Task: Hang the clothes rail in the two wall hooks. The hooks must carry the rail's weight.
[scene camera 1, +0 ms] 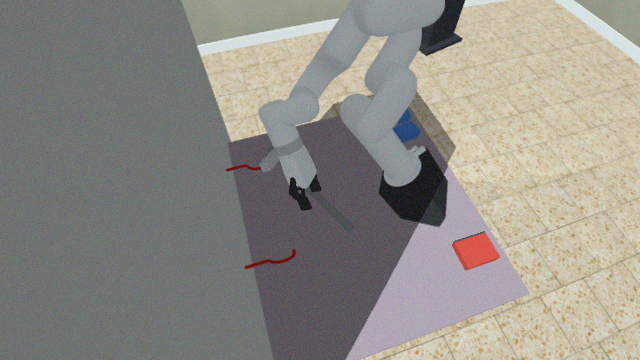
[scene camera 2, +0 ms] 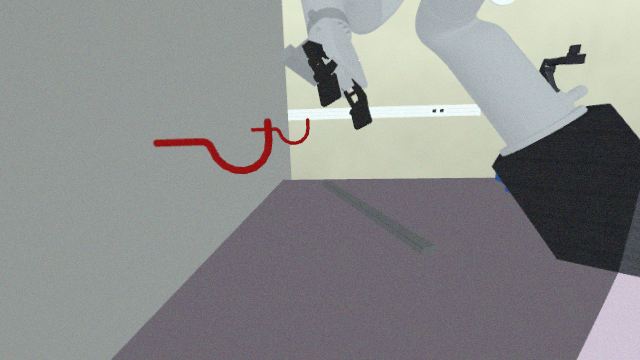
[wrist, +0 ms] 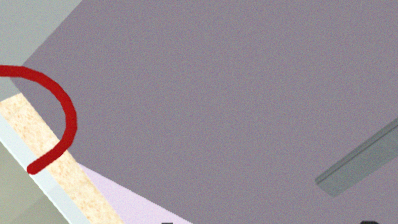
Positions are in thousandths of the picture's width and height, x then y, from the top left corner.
In view: the gripper (scene camera 2: 545,318), a grey clothes rail (scene camera 2: 660,685), a red flat block (scene camera 1: 748,696) and a grey wall (scene camera 2: 170,632).
The gripper also shows in scene camera 1 (scene camera 1: 488,557). The grey wall shows as well in scene camera 1 (scene camera 1: 195,649). Scene camera 2 misses the red flat block: it is out of frame. The wrist view does not show the red flat block: it is out of frame.
